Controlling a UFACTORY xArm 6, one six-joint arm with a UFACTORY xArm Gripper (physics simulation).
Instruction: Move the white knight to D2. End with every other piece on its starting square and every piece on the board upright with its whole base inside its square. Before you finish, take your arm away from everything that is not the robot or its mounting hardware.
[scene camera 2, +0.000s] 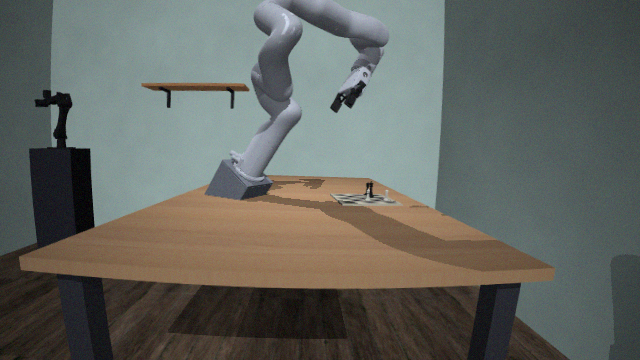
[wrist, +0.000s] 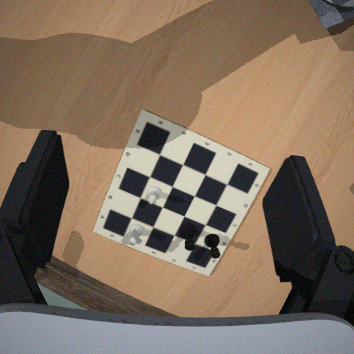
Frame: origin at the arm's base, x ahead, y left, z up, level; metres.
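Seen in the pictures: gripper, between the fingertips: (scene camera 2: 340, 108) (wrist: 172, 167); arm's base, origin of its link: (scene camera 2: 248, 171).
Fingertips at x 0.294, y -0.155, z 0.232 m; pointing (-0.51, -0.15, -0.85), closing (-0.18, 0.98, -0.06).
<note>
Offsets run from my fingertips to a thing's middle. "*": to the spot under its first point. Level surfaces: height alone.
A white piece @(dx +0.197, dy +0.000, dz -0.302 m) (wrist: 135, 233) (scene camera 2: 386, 196) with an uneven head, seemingly the knight, stands on A4. Another white piece @(dx +0.125, dy +0.009, dz -0.300 m) (wrist: 153, 194) (scene camera 2: 368, 195), with a rounder head, stands on C4. Two black pieces stand near each other, one @(dx +0.171, dy +0.080, dz -0.290 m) (wrist: 188, 231) on B2 and one @(dx +0.178, dy +0.124, dz -0.295 m) (wrist: 212, 242) on B1. The D2 square @(* dx +0.094, dy +0.092, dz -0.321 m) (wrist: 210, 189) is dark and bears no piece. The chessboard @(dx +0.128, dy +0.050, dz -0.325 m) (wrist: 215, 149) (scene camera 2: 360, 203) lies flat on the table. My gripper (wrist: 172, 167) (scene camera 2: 343, 105) is open and empty, tilted high above the board.
The wooden table @(dz -0.327 m) (scene camera 2: 200, 240) (wrist: 280, 110) carries the board and the grey base block (scene camera 2: 235, 182) of my arm. The arm's shadow falls across the table and the board's E5 corner. A wall shelf (scene camera 2: 195, 87) and a dark pedestal (scene camera 2: 57, 195) with a small black arm stand away from the board.
</note>
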